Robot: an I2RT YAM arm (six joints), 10 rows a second.
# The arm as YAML. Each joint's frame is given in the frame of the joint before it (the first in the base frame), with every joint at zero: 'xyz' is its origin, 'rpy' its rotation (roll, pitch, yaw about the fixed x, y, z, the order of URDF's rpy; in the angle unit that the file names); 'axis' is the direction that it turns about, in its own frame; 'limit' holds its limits. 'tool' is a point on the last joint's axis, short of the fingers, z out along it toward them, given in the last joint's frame.
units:
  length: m
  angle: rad
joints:
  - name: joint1
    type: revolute
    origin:
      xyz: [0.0, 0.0, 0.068]
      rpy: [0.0, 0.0, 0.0]
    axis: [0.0, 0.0, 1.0]
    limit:
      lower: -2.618
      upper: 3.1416
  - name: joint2
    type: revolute
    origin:
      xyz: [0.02, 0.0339, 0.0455]
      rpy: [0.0, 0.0, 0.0]
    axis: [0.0, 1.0, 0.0]
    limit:
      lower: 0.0
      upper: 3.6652
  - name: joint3
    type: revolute
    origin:
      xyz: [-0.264, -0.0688, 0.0]
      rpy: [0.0, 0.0, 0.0]
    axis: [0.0, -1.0, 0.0]
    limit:
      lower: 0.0
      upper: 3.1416
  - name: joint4
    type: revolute
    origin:
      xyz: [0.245, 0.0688, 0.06]
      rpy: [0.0, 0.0, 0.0]
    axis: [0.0, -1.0, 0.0]
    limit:
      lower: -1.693
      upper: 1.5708
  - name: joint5
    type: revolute
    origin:
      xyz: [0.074, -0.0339, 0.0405]
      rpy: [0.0, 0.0, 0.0]
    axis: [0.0, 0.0, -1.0]
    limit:
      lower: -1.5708
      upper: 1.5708
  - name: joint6
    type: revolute
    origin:
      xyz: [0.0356, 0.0, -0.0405]
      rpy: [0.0, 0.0, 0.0]
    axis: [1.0, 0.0, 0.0]
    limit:
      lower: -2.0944
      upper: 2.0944
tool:
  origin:
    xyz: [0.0, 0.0, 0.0]
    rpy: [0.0, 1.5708, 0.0]
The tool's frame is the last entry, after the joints.
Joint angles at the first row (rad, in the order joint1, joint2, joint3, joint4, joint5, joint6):
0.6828, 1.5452, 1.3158, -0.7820, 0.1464, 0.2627
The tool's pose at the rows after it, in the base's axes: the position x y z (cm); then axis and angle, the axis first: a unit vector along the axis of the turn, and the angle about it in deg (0 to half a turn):
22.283 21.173 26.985 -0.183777 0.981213 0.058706 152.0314
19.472 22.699 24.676 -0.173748 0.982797 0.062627 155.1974
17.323 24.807 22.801 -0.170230 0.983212 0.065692 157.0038
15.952 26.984 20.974 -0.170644 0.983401 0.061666 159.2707
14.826 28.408 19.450 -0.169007 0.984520 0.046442 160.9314
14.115 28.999 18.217 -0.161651 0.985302 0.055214 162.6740
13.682 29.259 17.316 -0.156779 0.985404 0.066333 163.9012
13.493 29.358 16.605 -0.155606 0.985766 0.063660 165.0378
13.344 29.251 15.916 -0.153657 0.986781 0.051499 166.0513
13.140 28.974 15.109 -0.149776 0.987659 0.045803 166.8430
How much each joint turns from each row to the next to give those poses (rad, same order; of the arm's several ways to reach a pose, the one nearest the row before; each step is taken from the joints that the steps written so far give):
0.0968, -0.0293, -0.0805, -0.0343, 0.0252, 0.1051
0.1038, -0.0029, -0.0836, 0.0208, 0.0113, 0.1272
0.1009, 0.0387, -0.0321, 0.0321, 0.0150, 0.1088
0.0752, 0.0738, 0.0081, 0.0180, 0.0023, 0.0789
0.0538, 0.0612, 0.0107, -0.0029, 0.0126, 0.0611
0.0250, 0.0265, -0.0194, 0.0352, -0.0259, 0.0445
0.0128, 0.0132, -0.0226, 0.0387, -0.0252, 0.0256
0.0053, 0.0167, -0.0086, 0.0086, -0.0118, 0.0106
0.0029, 0.0158, -0.0075, -0.0076, -0.0005, 0.0094
0.0019, 0.0081, -0.0238, 0.0139, -0.0042, 0.0117

